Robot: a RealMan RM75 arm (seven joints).
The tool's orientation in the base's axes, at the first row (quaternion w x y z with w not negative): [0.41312 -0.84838 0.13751 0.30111]
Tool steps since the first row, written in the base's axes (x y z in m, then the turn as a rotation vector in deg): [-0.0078 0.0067 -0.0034 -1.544 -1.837 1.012]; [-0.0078 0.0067 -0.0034 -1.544 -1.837 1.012]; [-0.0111 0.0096 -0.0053 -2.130 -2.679 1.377]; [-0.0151 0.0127 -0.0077 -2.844 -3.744 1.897]
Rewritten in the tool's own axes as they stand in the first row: [-0.0039 0.0017 0.0100 -1.866 1.259 -1.309]; [-0.0039 0.0017 0.0100 -1.866 1.259 -1.309]; [-0.0052 0.0027 0.0145 -2.565 1.839 -1.911]; [-0.0068 0.0042 0.0196 -3.463 2.523 -2.710]
